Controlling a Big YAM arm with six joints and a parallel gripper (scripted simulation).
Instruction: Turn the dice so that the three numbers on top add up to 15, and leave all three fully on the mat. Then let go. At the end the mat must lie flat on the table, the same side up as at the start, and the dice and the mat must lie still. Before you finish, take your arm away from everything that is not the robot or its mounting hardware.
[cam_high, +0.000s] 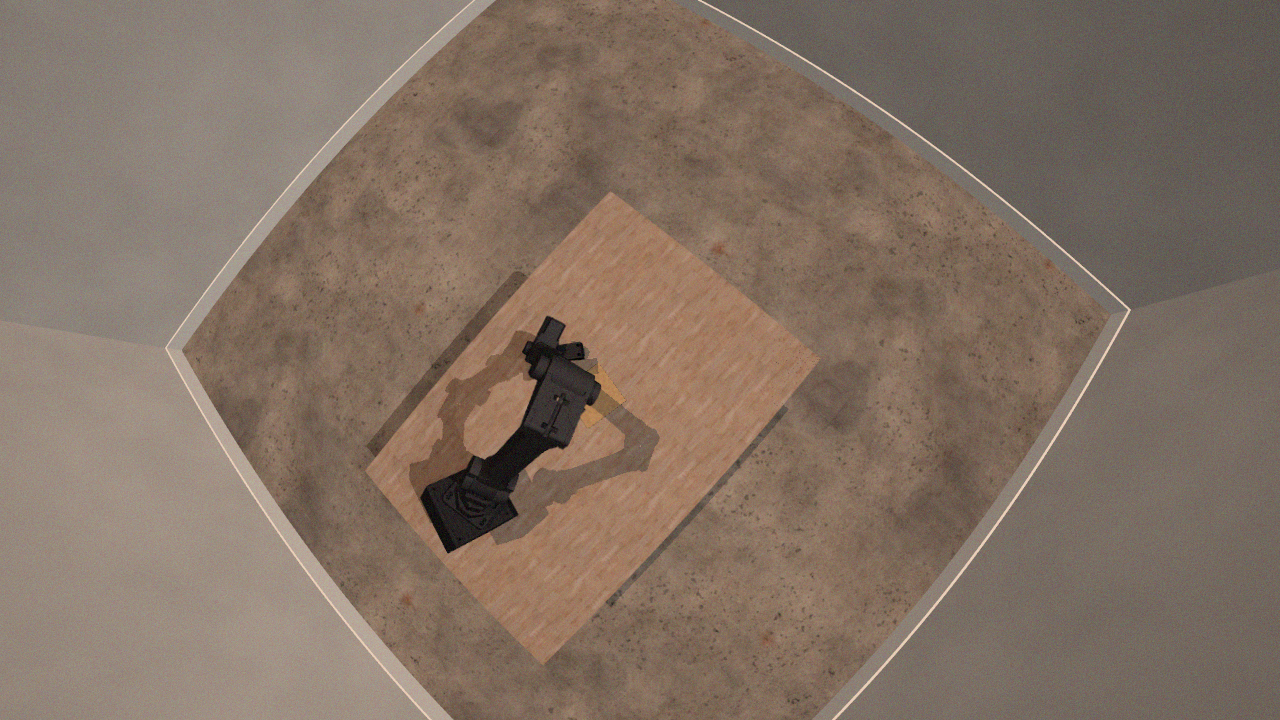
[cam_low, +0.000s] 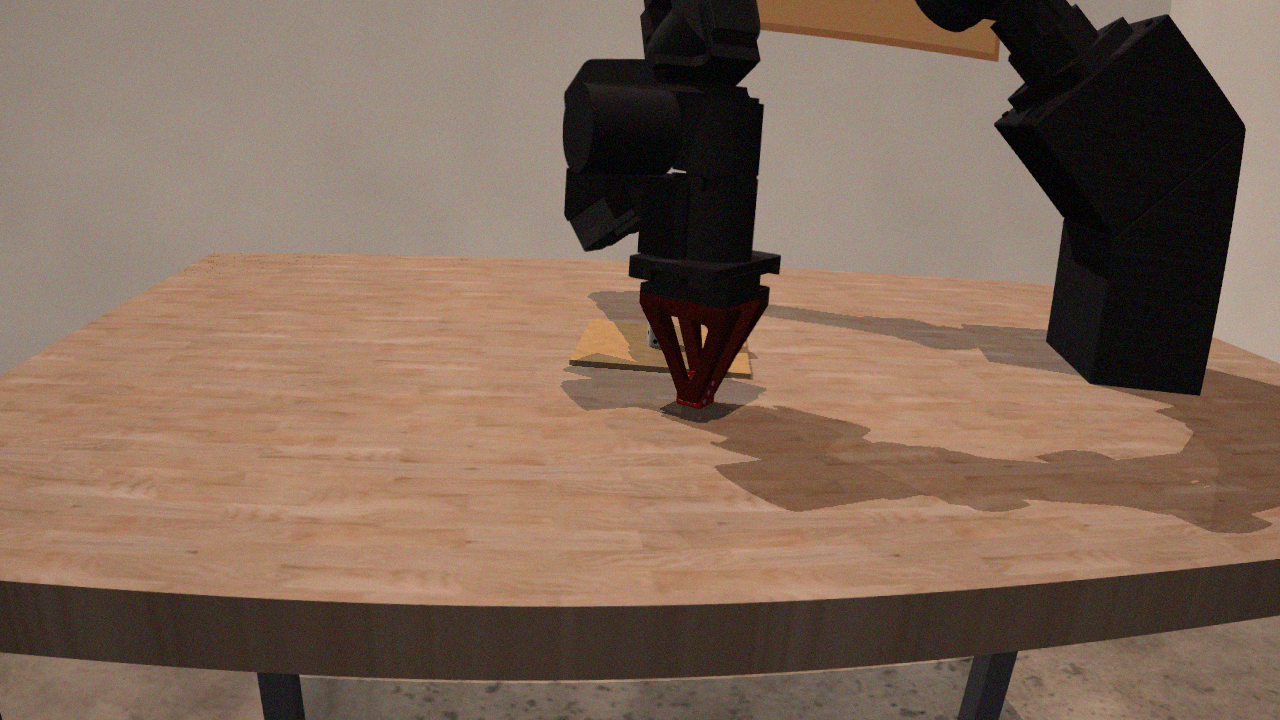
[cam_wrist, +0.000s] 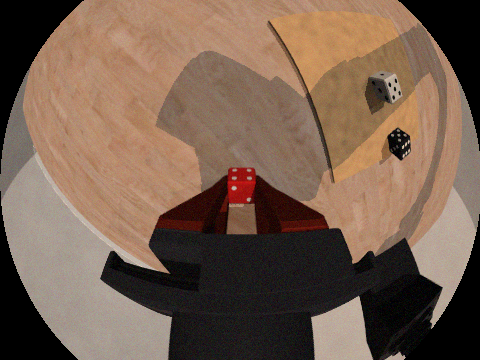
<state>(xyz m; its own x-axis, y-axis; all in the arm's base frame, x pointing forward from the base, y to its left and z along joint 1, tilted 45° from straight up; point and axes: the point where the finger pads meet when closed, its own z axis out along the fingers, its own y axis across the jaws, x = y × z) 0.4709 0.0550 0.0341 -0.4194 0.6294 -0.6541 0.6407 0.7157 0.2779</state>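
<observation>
The red die is right at my hand. Also, from my hand: tan mat 4 cm behind, 14 cm to the right, 1 cm below; black die 9 cm behind, 12 cm to the right; white die 4 cm behind, 14 cm to the right.
</observation>
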